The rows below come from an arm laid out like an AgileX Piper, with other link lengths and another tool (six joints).
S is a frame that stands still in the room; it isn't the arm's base.
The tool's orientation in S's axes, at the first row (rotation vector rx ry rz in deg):
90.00 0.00 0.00
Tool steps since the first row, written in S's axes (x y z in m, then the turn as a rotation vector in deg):
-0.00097 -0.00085 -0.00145 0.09 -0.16 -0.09
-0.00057 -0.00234 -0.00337 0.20 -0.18 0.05
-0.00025 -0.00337 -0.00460 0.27 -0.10 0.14
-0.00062 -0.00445 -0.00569 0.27 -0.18 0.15
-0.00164 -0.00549 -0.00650 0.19 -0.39 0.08
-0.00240 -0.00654 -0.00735 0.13 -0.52 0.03
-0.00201 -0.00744 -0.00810 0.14 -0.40 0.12
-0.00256 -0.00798 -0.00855 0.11 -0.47 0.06
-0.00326 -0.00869 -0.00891 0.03 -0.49 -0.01
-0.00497 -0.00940 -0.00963 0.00 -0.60 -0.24
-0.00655 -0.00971 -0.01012 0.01 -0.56 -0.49
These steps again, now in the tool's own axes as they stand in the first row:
-0.00097 -0.00145 0.00085 0.09 -0.09 0.16
-0.00057 -0.00337 0.00234 0.20 0.05 0.18
-0.00025 -0.00460 0.00337 0.27 0.14 0.10
-0.00062 -0.00569 0.00445 0.27 0.15 0.18
-0.00164 -0.00650 0.00549 0.19 0.08 0.39
-0.00240 -0.00735 0.00654 0.13 0.03 0.52
-0.00201 -0.00810 0.00744 0.14 0.12 0.40
-0.00256 -0.00855 0.00798 0.11 0.06 0.47
-0.00326 -0.00891 0.00869 0.03 -0.01 0.49
-0.00497 -0.00963 0.00940 0.00 -0.24 0.60
-0.00655 -0.01012 0.00971 0.01 -0.49 0.56

